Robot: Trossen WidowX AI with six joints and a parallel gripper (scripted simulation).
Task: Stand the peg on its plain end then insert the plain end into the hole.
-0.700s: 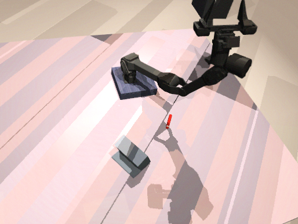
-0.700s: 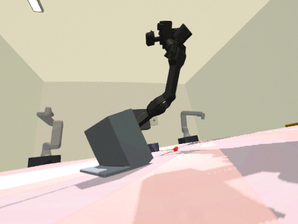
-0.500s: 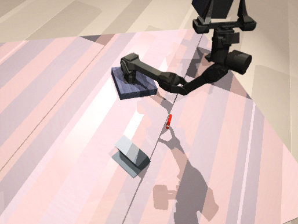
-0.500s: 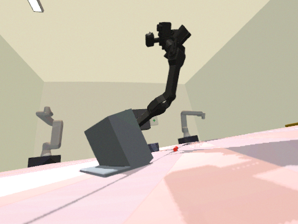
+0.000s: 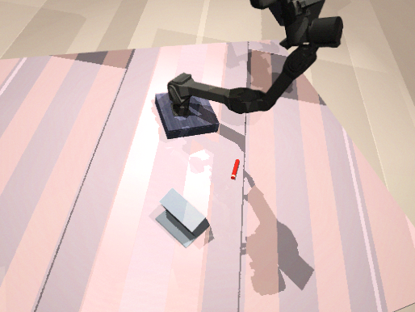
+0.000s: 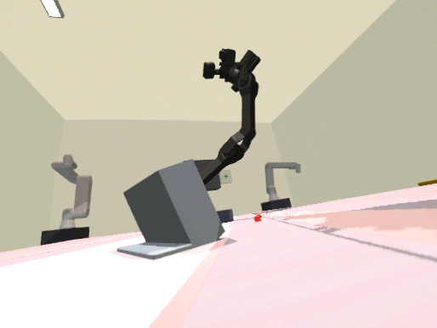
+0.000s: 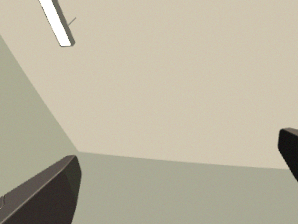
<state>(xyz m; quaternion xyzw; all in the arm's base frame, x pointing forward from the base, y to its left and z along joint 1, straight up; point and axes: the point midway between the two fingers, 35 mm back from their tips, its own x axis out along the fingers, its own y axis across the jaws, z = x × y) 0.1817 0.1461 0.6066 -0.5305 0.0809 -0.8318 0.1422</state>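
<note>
Right now my gripper tip is 110 mm short of the red peg and 680 mm above it. Round my gripper tip: thin flat foot: 280 mm ahead, 230 mm to the right, 680 mm below; then sloped panel: 260 mm ahead, 210 mm to the right, 630 mm below.
</note>
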